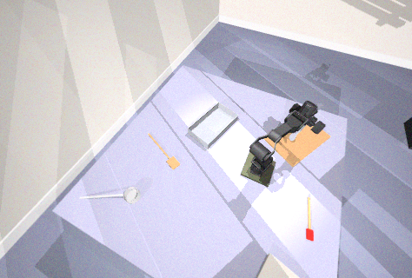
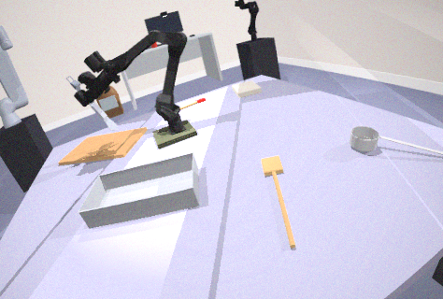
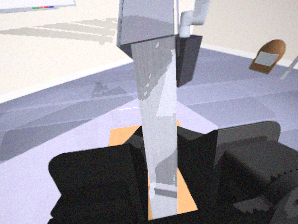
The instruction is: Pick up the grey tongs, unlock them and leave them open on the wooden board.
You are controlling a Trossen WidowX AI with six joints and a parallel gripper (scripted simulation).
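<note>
Right now the wooden board is 21 cm below my gripper tip. Round my gripper tip: white block (5 cm behind, 77 cm to the left, 20 cm below); then red-tipped spatula (13 cm behind, 49 cm to the left, 21 cm below); then grey roasting tin (52 cm ahead, 14 cm to the left, 19 cm below).
</note>
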